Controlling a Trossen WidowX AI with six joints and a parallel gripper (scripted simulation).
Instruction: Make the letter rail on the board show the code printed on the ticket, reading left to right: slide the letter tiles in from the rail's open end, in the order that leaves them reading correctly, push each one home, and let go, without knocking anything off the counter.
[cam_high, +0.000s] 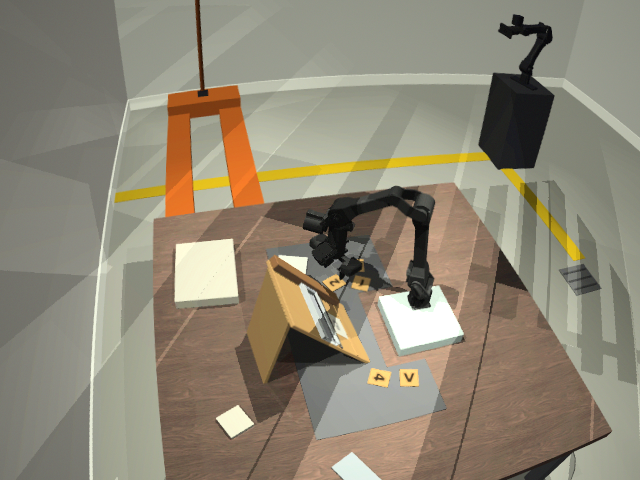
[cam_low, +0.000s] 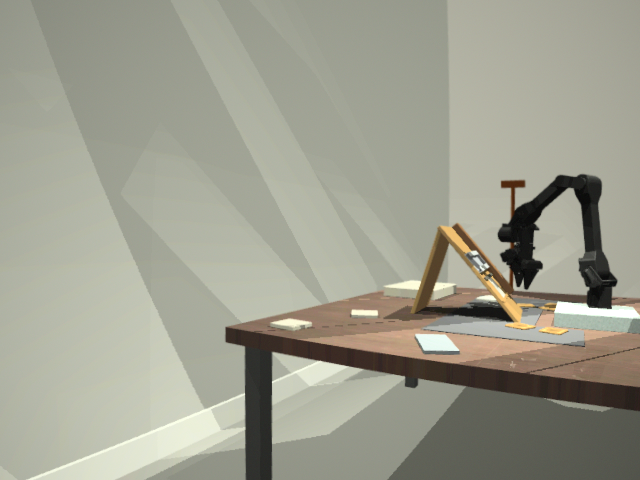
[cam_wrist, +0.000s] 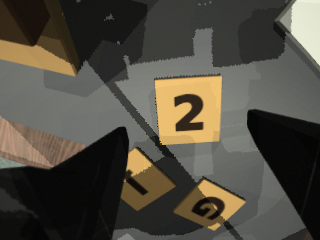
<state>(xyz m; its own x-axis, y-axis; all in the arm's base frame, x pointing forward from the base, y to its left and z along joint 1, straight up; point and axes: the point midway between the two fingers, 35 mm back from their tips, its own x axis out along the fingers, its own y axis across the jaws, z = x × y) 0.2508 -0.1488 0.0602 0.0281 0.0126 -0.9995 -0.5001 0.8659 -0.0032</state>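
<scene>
Right now the white card is 120 mm ahead of my gripper tip, 110 mm to the right of it and 60 mm below it. From my gripper tip the other things lie so: cream box (420 mm ahead, 110 mm to the right, 50 mm below); then grey mat (50 mm behind, 180 mm to the left, 60 mm below); then white ticket (40 mm ahead, 230 mm to the left, 30 mm above).
</scene>
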